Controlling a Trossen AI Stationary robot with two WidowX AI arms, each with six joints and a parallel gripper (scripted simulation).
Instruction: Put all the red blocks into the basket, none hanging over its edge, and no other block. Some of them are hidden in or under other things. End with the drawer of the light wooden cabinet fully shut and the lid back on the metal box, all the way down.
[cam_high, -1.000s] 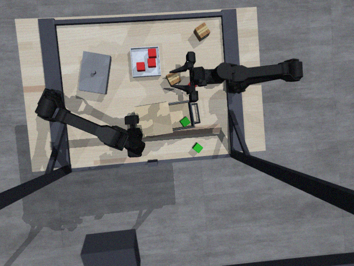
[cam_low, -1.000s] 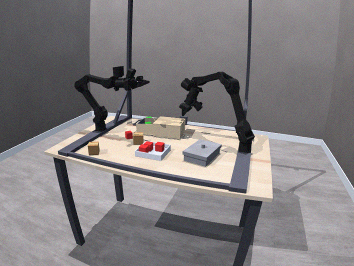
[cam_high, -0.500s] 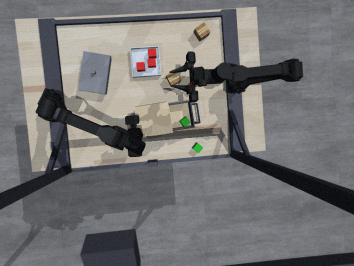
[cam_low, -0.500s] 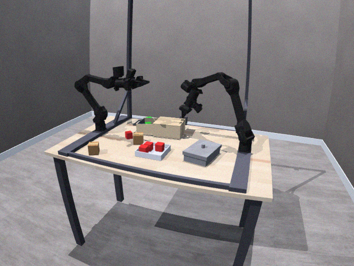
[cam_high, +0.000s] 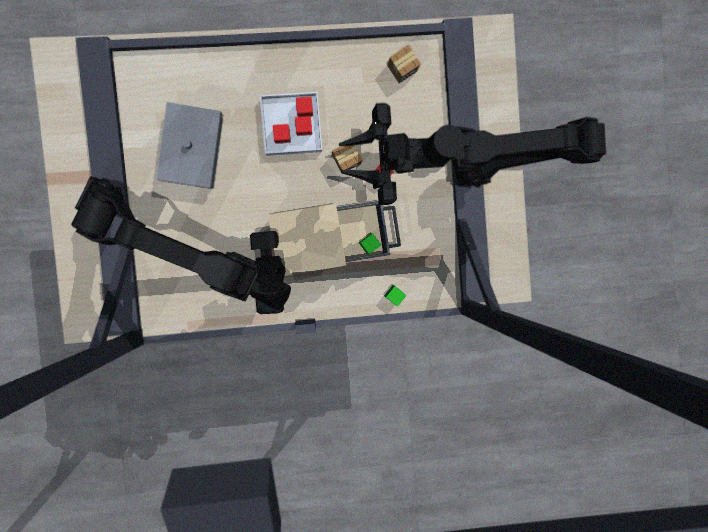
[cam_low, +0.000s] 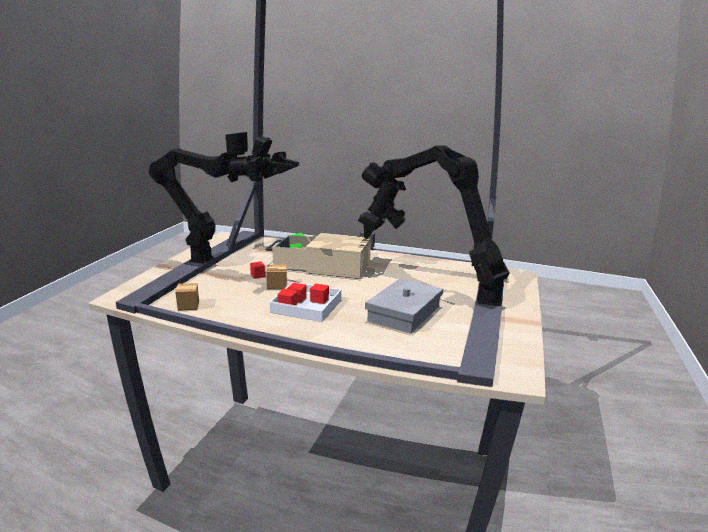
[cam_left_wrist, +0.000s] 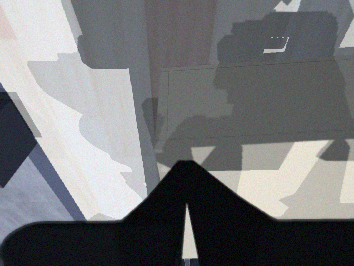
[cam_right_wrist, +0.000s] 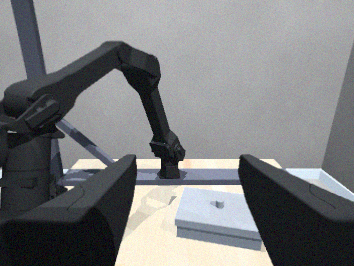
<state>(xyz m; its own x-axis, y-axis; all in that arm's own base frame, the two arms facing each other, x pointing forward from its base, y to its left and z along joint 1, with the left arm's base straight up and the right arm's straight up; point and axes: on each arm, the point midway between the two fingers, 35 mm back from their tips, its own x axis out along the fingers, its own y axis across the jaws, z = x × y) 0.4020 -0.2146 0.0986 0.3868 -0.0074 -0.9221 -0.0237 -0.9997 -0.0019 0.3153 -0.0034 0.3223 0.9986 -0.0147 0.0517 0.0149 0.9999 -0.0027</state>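
Observation:
My left hand is 70 mm short of the light wooden cabinet, 140 mm to the left of it and 80 mm above it. The rest, counted from my left hand: drawer (80 mm ahead, 210 mm to the right, 80 mm below); then metal box (330 mm ahead, 190 mm to the left, 90 mm below); then grey metal lid (330 mm ahead, 190 mm to the left, 70 mm below).
The drawer lies 310 mm below my right hand, 140 mm behind it and 10 mm to the right of it. Also, from my right hand: white basket: 330 mm below, 160 mm ahead, 130 mm to the left; light wooden cabinet: 300 mm below, 140 mm behind, 60 mm to the left; grey metal lid: 390 mm to the left, 290 mm below, 110 mm ahead.

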